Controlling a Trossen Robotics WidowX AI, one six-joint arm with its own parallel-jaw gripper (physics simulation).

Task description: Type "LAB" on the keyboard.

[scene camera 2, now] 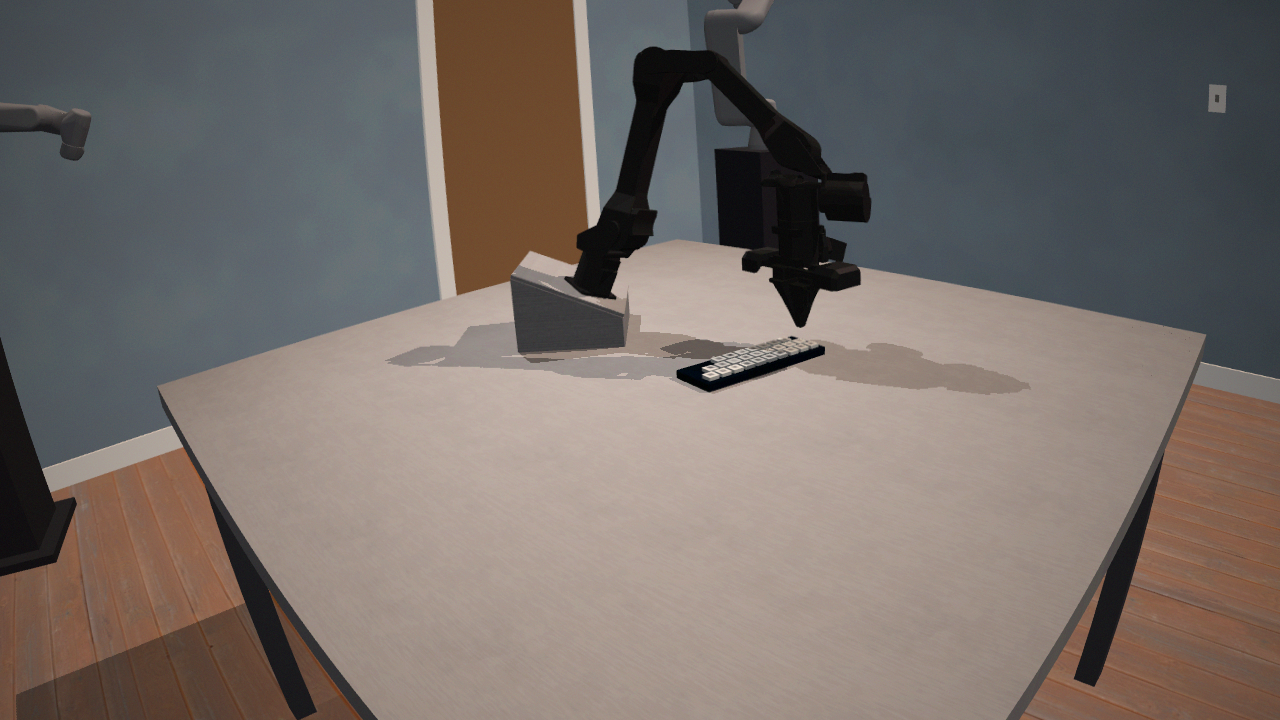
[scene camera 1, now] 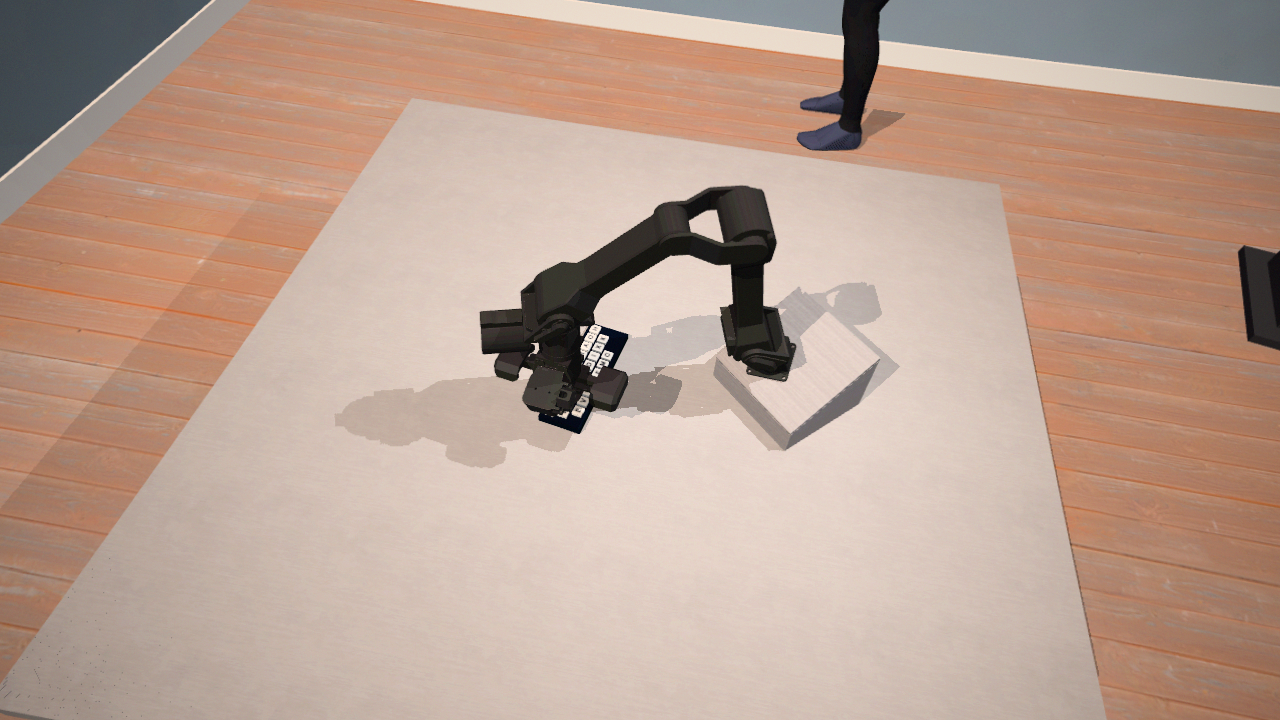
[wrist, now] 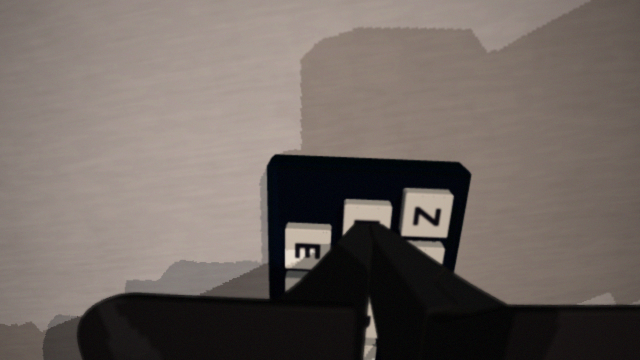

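Where they show: gripper, fingertip midpoint: (scene camera 2: 800,326) (wrist: 367,238); arm's base, origin of the base link: (scene camera 2: 589,289) (scene camera 1: 771,359).
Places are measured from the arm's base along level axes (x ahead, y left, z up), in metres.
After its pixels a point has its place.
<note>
The keyboard (scene camera 1: 614,345) {x 0.254, y 0.031, z -0.064 m} (scene camera 2: 754,362) {x 0.295, y 0.088, z -0.060 m} (wrist: 330,182) {x 0.254, y 0.204, z -0.064 m} is a dark blue board with white letter keys, lying flat on the table. My gripper (scene camera 2: 800,324) {x 0.265, y 0.196, z -0.039 m} (wrist: 367,238) {x 0.265, y 0.196, z -0.039 m} is shut and empty, pointing down. Its tips stand a little above the keyboard's far-end keys in scene camera 2. In the wrist view the tips overlap the lower part of a white key (wrist: 367,209) {x 0.267, y 0.197, z -0.059 m} between the E key (wrist: 307,245) {x 0.248, y 0.181, z -0.058 m} and the Z key (wrist: 427,215) {x 0.287, y 0.197, z -0.059 m}; they hide its letter. The fingers hide most other keys there. The A and B keys cannot be made out. In scene camera 1 the arm hides the fingertips.
My arm's base stands on a grey wedge block (scene camera 1: 805,371) {x -0.055, y 0.009, z 0.010 m} (scene camera 2: 568,315) {x 0.042, y -0.059, z -0.021 m} on the table (scene camera 1: 537,582) {x 0.178, y 0.443, z -0.075 m} (scene camera 2: 671,537) {x 0.573, y -0.217, z -0.075 m}. A person's legs (scene camera 1: 861,67) show beyond the table. A grey robot arm (scene camera 2: 726,76) stands on a dark pedestal (scene camera 2: 742,197) behind it.
</note>
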